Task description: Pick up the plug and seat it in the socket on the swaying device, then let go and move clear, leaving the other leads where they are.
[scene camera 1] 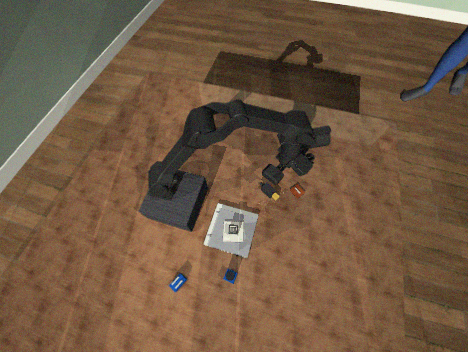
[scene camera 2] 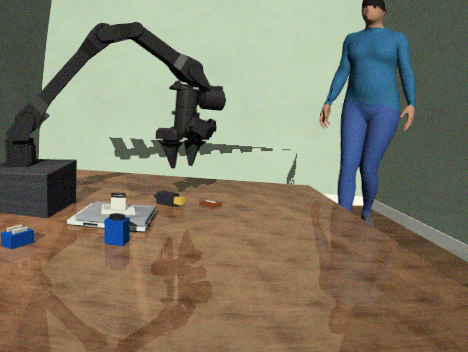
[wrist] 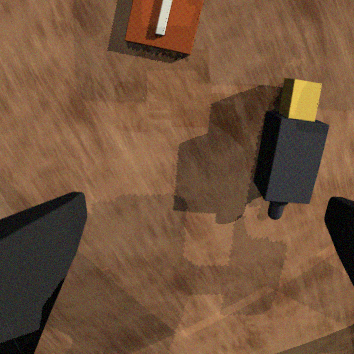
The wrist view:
gripper: 209, 207
plug: 292, 140, on the table
orange lead: 176, 33, on the table
